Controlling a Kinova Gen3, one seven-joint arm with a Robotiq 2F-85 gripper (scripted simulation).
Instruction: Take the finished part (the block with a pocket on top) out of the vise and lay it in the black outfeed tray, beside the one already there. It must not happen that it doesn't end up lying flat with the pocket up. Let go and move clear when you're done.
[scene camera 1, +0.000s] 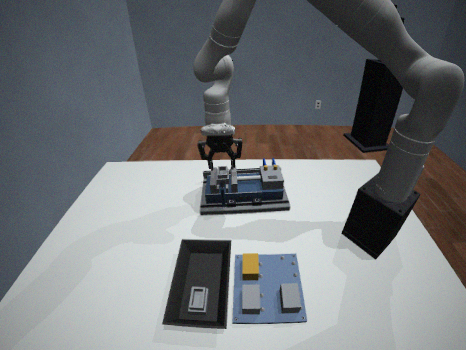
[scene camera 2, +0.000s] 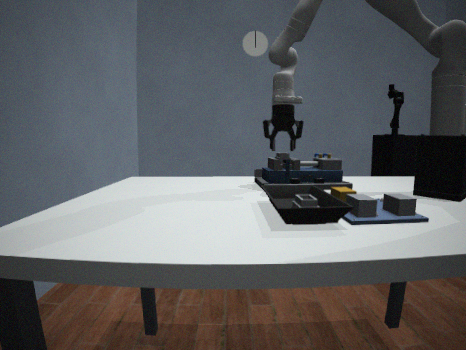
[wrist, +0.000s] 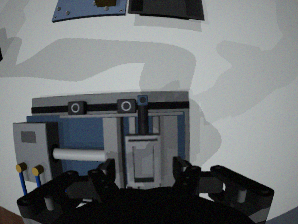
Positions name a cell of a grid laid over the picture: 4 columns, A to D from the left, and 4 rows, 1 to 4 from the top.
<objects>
my gripper: scene camera 1 B2; scene camera 2 C2; wrist B3
</objects>
